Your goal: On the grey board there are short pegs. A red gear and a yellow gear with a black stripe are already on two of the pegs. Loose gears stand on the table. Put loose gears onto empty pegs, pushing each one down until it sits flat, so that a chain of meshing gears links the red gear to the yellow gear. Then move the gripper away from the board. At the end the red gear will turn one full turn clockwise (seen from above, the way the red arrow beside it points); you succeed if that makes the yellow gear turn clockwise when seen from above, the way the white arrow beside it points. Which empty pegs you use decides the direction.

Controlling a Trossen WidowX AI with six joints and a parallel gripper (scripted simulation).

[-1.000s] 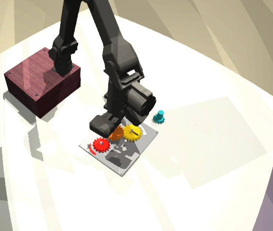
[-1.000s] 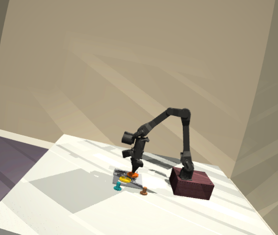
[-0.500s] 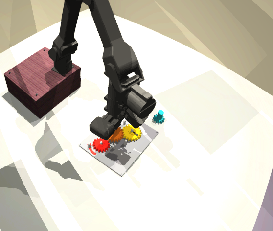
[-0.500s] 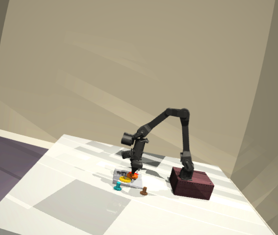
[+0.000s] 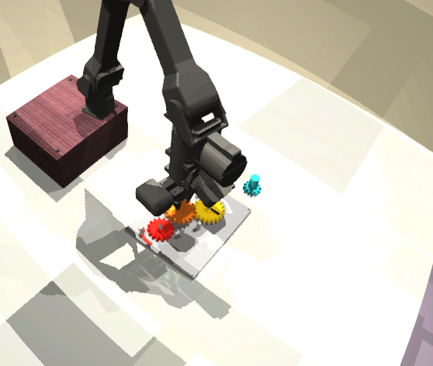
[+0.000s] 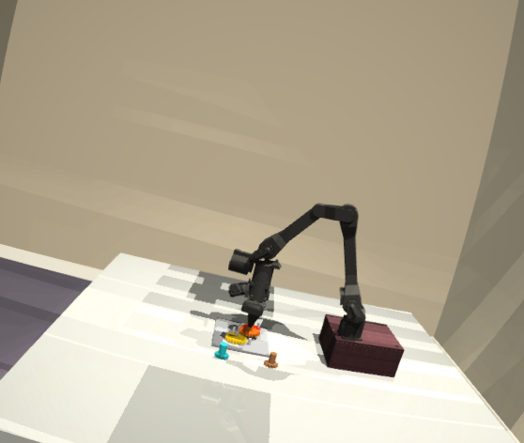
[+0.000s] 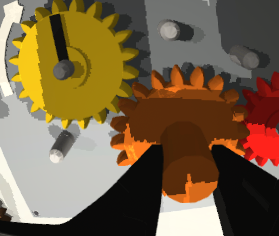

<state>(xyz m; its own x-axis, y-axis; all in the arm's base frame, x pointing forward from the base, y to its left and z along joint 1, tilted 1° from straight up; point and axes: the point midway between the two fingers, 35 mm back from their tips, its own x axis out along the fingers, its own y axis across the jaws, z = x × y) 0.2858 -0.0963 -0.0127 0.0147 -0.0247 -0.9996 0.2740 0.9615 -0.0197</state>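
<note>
Now: the orange gear 10 mm below my gripper tip. Also, from my gripper tip: yellow gear 40 mm to the left, 40 mm ahead, 30 mm below; white arrow 70 mm to the left, 60 mm ahead, 40 mm below; red gear 50 mm to the right, 30 mm below, 10 mm behind.
</note>
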